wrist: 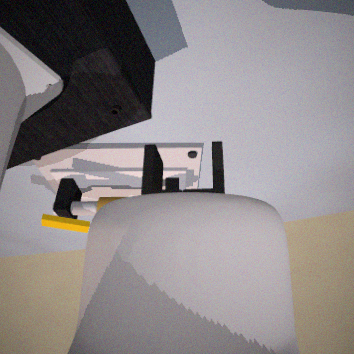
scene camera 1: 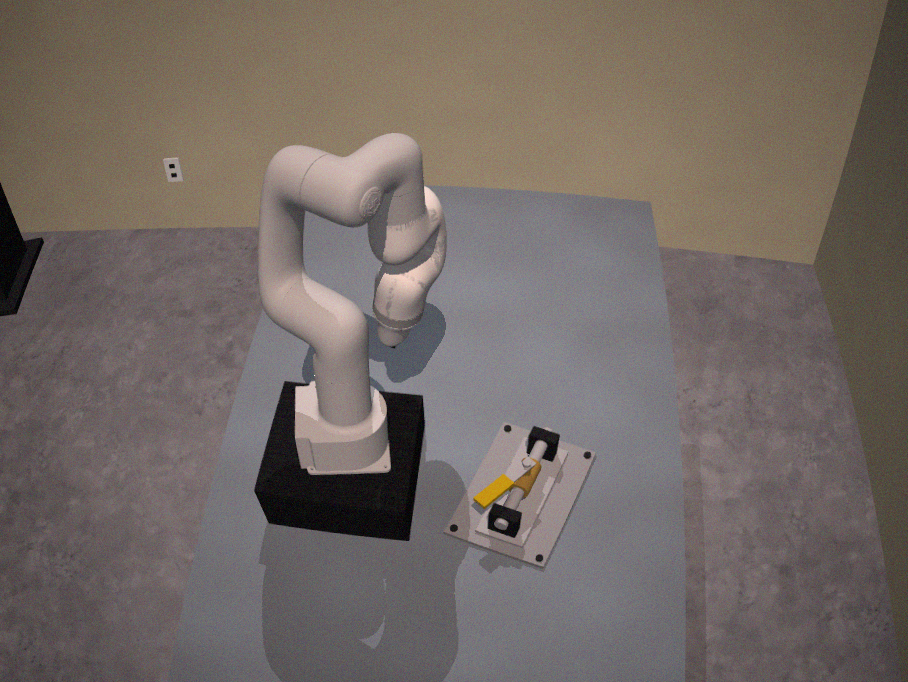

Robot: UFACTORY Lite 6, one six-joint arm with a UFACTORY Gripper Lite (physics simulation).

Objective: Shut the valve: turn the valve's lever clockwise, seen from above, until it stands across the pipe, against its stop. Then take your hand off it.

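Note:
The valve's yellow lever slants away from the pipe at an acute angle, its free end towards the robot's base. The orange valve body sits mid-pipe, partly hidden by the gripper's housing in the wrist view. The pipe runs between two black blocks on a pale board. My gripper is open, its two black fingers apart with nothing between them in the wrist view. It hangs above the table, well away from the lever; its fingers are barely visible in the scene view.
The robot's black pedestal stands beside the board, on the side where the lever's free end points. Both are on the blue-grey table. A wall rises behind the table's far edge.

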